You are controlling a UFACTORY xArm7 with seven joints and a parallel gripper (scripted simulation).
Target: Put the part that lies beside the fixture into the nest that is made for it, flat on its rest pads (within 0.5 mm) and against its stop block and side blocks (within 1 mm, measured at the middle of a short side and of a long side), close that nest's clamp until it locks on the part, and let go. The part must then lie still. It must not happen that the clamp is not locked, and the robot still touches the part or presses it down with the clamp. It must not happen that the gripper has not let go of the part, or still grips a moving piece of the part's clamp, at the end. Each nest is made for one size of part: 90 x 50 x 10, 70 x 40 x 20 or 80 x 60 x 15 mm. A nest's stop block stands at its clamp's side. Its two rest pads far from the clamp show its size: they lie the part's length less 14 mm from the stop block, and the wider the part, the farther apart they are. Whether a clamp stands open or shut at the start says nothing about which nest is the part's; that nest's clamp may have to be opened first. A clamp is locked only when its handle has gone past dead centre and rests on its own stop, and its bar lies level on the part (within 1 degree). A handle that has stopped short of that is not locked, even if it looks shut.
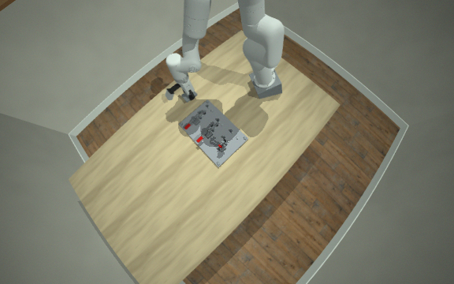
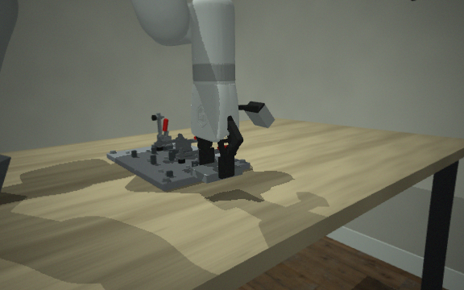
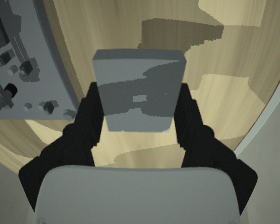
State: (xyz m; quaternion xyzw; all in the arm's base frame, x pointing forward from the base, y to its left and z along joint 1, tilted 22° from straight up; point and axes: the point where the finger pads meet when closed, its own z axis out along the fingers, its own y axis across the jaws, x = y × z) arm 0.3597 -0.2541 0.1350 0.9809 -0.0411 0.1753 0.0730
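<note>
Right now the grey fixture plate is 26 cm to the left of my hand, 6 cm ahead of it and 5 cm below it. Round my hand: part (1 cm below).
</note>
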